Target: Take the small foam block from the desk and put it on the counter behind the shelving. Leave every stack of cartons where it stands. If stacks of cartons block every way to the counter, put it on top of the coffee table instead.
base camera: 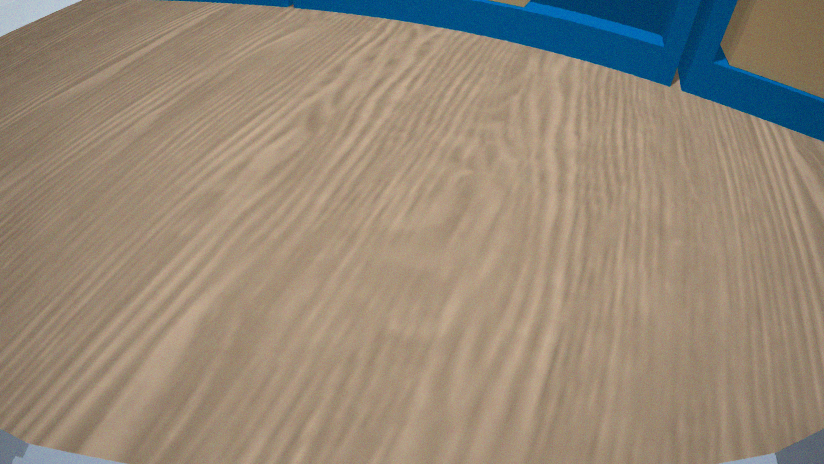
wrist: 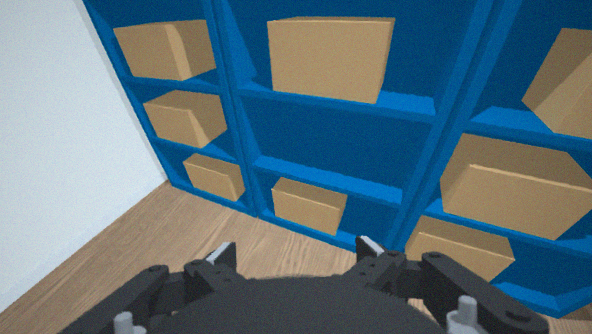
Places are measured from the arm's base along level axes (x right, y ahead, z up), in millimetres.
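Where they show: gripper, between the fingertips: (wrist: 296,253).
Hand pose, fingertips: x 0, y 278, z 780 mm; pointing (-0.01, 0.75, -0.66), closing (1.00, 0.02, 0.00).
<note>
Each offset is from my fingertips to the top centre of the thing. Level surfaces: height alone.
My gripper (wrist: 296,253) is open, with its two fingertips wide apart at the bottom of the wrist view and no object between them. Blue shelving (wrist: 245,150) (base camera: 461,23) stands ahead; it fills much of the wrist view, and its bottom edge crosses the top of the base camera view. The small foam block, the desk, the counter and the coffee table do not show in either view.
Brown cartons sit on the shelves, among them a large one @[dx +167, dy +925, dz +85 mm] (wrist: 327,60) at upper middle and another @[dx +934, dy +573, dz -372 mm] (wrist: 510,185) at right. A white wall (wrist: 60,125) meets the shelving's left end. Wood floor @[dz -1176 mm] (base camera: 403,259) (wrist: 125,240) lies before the shelving.
</note>
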